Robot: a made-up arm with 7 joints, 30 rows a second.
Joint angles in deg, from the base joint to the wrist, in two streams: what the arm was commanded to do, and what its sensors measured. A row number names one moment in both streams.
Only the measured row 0 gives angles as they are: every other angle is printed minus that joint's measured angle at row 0.
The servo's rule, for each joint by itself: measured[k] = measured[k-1] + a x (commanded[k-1-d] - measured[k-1]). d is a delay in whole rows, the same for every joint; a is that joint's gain. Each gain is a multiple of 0.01, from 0.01 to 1. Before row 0 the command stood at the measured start. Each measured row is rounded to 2 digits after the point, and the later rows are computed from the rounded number. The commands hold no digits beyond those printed.
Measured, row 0: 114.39, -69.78, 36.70, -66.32, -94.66, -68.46, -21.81
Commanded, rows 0 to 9: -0.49, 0.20, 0.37, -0.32, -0.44, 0.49, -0.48; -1.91, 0.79, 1.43, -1.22, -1.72, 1.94, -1.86; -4.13, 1.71, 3.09, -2.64, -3.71, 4.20, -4.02; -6.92, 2.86, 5.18, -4.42, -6.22, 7.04, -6.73; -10.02, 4.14, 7.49, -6.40, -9.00, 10.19, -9.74; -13.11, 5.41, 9.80, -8.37, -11.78, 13.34, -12.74; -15.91, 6.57, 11.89, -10.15, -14.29, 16.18, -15.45; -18.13, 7.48, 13.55, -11.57, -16.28, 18.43, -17.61; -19.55, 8.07, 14.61, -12.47, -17.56, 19.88, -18.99; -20.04, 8.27, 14.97, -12.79, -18.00, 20.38, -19.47
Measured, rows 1 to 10: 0.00, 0.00, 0.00, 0.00, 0.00, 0.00, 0.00; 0.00, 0.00, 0.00, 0.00, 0.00, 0.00, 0.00; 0.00, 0.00, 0.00, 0.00, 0.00, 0.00, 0.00; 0.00, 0.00, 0.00, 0.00, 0.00, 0.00, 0.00; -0.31, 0.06, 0.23, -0.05, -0.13, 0.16, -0.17; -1.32, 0.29, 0.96, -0.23, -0.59, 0.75, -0.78; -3.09, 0.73, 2.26, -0.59, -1.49, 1.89, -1.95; -5.50, 1.39, 4.04, -1.16, -2.86, 3.59, -3.67; -8.35, 2.24, 6.14, -1.95, -4.64, 5.77, -5.86; -11.35, 3.22, 8.37, -2.91, -6.71, 8.27, -8.34
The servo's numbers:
d 4
a 0.63 0.31 0.61 0.15 0.29 0.33 0.36

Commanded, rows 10 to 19: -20.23, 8.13, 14.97, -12.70, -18.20, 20.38, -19.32; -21.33, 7.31, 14.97, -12.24, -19.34, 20.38, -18.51; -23.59, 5.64, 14.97, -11.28, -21.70, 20.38, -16.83; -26.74, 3.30, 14.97, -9.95, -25.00, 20.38, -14.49; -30.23, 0.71, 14.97, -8.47, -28.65, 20.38, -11.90; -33.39, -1.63, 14.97, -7.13, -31.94, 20.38, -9.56; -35.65, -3.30, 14.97, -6.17, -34.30, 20.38, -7.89; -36.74, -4.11, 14.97, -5.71, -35.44, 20.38, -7.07; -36.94, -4.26, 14.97, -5.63, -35.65, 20.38, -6.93; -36.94, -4.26, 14.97, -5.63, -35.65, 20.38, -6.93
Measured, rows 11 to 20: -14.22, 4.26, 10.52, -4.00, -8.91, 10.88, -10.90; -16.68, 5.26, 12.37, -5.14, -11.05, 13.37, -13.32; -18.49, 6.13, 13.74, -6.24, -12.94, 15.52, -15.36; -19.47, 6.79, 14.49, -7.22, -14.41, 17.12, -16.84; -19.95, 7.21, 14.78, -8.04, -15.51, 18.20, -17.73; -20.82, 7.24, 14.90, -8.67, -16.62, 18.92, -18.01; -22.57, 6.74, 14.94, -9.06, -18.09, 19.40, -17.59; -25.20, 5.67, 14.96, -9.19, -20.09, 19.72, -16.47; -28.37, 4.13, 14.97, -9.08, -22.57, 19.94, -14.82; -31.53, 2.34, 14.97, -8.79, -25.29, 20.09, -12.93
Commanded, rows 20 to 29: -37.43, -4.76, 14.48, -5.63, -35.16, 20.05, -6.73; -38.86, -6.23, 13.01, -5.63, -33.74, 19.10, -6.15; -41.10, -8.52, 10.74, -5.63, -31.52, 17.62, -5.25; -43.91, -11.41, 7.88, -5.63, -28.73, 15.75, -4.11; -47.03, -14.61, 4.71, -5.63, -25.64, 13.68, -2.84; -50.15, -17.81, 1.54, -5.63, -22.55, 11.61, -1.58; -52.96, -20.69, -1.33, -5.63, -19.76, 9.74, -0.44; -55.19, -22.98, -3.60, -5.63, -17.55, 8.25, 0.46; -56.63, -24.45, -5.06, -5.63, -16.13, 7.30, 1.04; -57.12, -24.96, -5.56, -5.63, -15.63, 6.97, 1.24
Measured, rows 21 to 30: -34.13, 0.59, 14.97, -8.40, -27.90, 20.19, -11.12; -35.77, -0.87, 14.97, -8.00, -30.09, 20.25, -9.66; -36.51, -1.92, 14.97, -7.64, -31.70, 20.29, -8.68; -36.78, -2.65, 14.97, -7.34, -32.85, 20.32, -8.05; -37.19, -3.30, 14.67, -7.08, -33.52, 20.23, -7.57; -38.24, -4.21, 13.66, -6.86, -33.58, 19.86, -7.06; -40.04, -5.55, 11.88, -6.68, -32.98, 19.12, -6.41; -42.48, -7.37, 9.44, -6.52, -31.75, 18.01, -5.58; -45.35, -9.61, 6.55, -6.39, -29.98, 16.58, -4.59; -48.37, -12.15, 3.49, -6.28, -27.83, 14.94, -3.51
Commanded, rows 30 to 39: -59.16, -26.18, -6.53, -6.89, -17.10, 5.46, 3.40; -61.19, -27.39, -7.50, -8.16, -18.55, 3.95, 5.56; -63.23, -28.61, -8.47, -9.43, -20.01, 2.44, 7.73; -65.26, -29.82, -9.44, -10.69, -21.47, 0.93, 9.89; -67.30, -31.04, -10.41, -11.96, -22.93, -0.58, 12.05; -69.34, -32.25, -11.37, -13.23, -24.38, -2.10, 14.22; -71.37, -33.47, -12.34, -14.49, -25.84, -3.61, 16.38; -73.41, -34.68, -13.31, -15.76, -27.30, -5.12, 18.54; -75.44, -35.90, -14.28, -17.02, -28.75, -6.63, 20.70; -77.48, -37.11, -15.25, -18.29, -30.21, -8.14, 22.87
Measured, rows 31 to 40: -51.26, -14.80, 0.55, -6.18, -25.49, 13.22, -2.40; -53.74, -17.34, -1.98, -6.10, -23.19, 11.58, -1.37; -55.56, -19.54, -3.86, -6.03, -21.14, 10.17, -0.50; -56.54, -21.22, -4.90, -5.97, -19.54, 9.11, 0.13; -58.19, -22.76, -5.89, -6.11, -18.83, 7.91, 1.31; -60.08, -24.20, -6.87, -6.42, -18.75, 6.60, 2.84; -62.06, -25.57, -7.85, -6.87, -19.12, 5.23, 4.60; -64.08, -26.89, -8.82, -7.44, -19.80, 3.81, 6.50; -66.11, -28.18, -9.79, -8.12, -20.71, 2.36, 8.50; -68.14, -29.44, -10.75, -8.89, -21.77, 0.89, 10.56
